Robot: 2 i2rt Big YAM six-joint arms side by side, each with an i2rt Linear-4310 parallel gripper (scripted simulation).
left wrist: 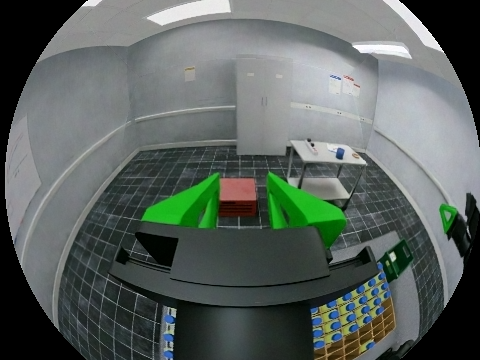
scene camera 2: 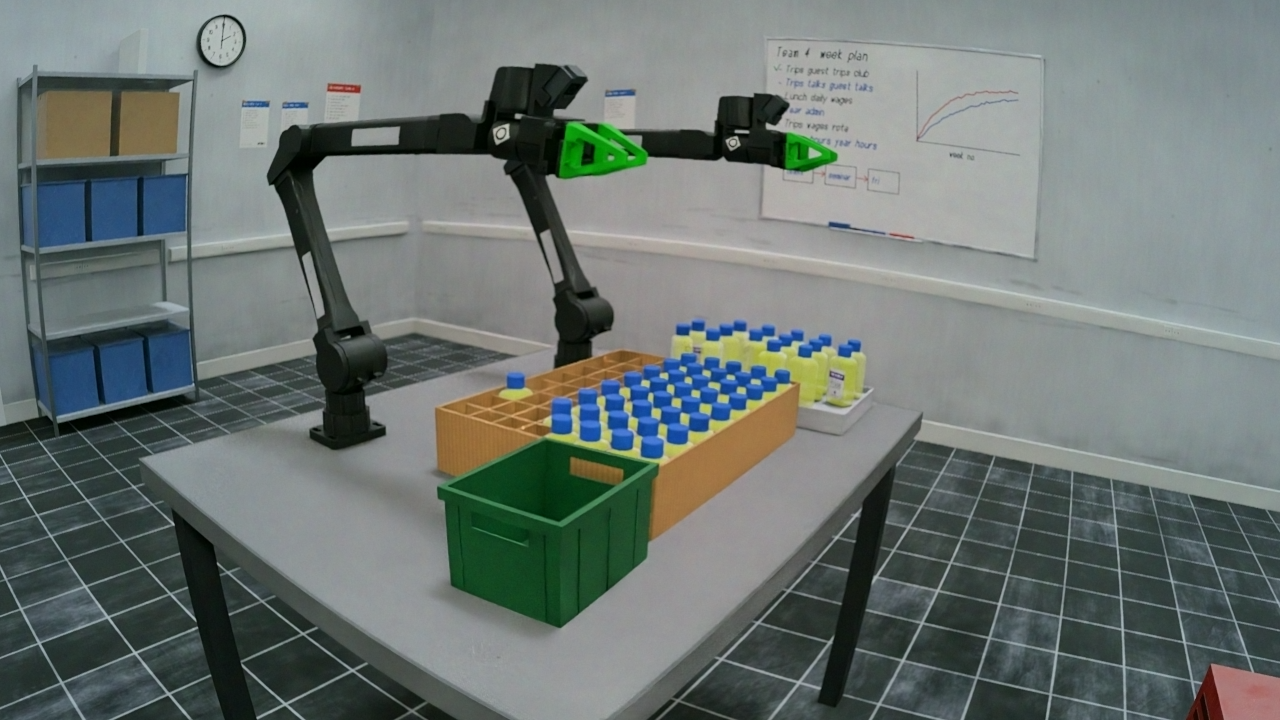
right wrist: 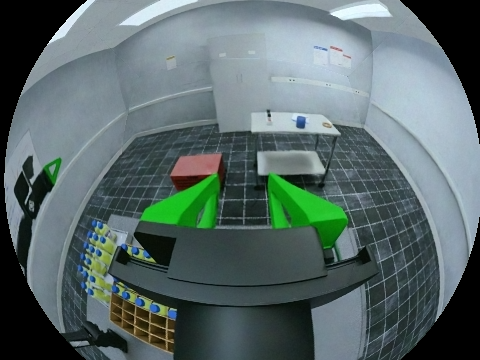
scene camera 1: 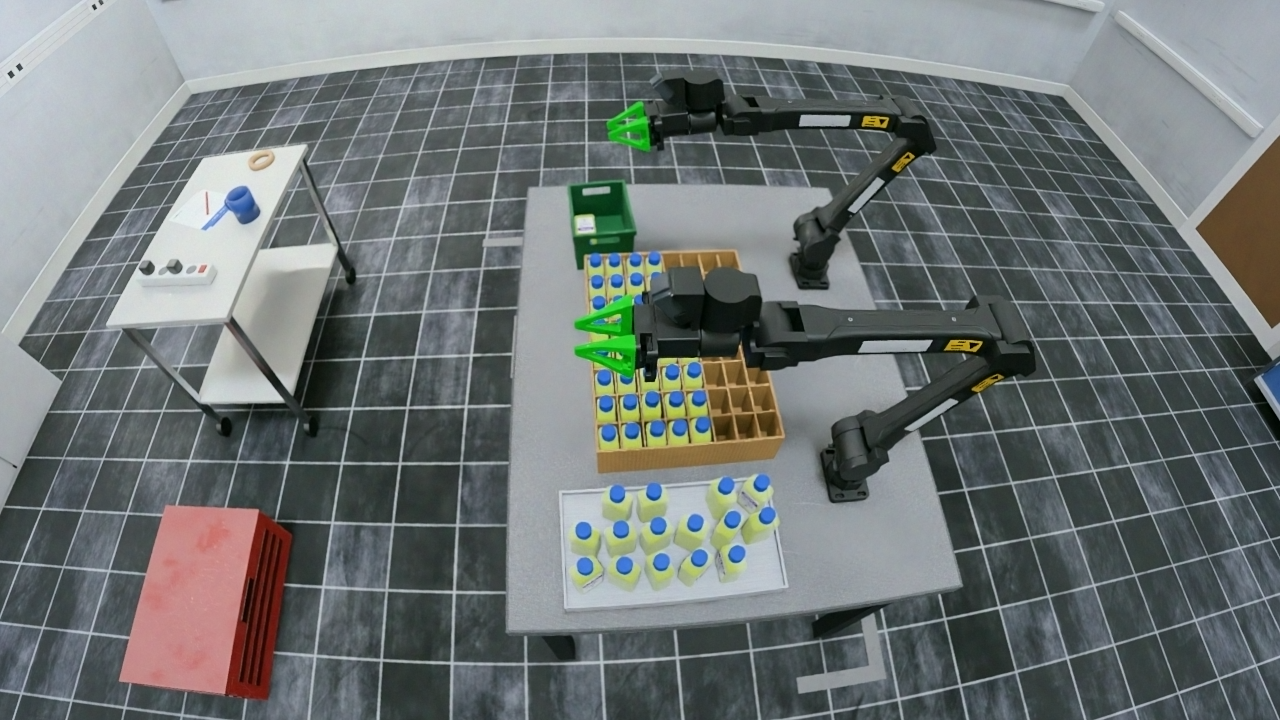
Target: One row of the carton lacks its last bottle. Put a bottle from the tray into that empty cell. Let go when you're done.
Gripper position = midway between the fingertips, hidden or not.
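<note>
My left gripper (scene camera 1: 574, 337) is there, and you get that gripper (scene camera 2: 833, 156) and the same gripper (left wrist: 243, 179) too. Then there's my right gripper (scene camera 2: 637, 160), which is also the gripper (scene camera 1: 608, 132) and the gripper (right wrist: 243, 179). As for things, I can see a carton (scene camera 2: 464, 442), and that's the same carton (scene camera 1: 727, 382) and carton (right wrist: 154, 324). There's a bottle (scene camera 1: 759, 526) as well, plus a bottle (scene camera 1: 651, 502) and another bottle (scene camera 1: 657, 535).
</note>
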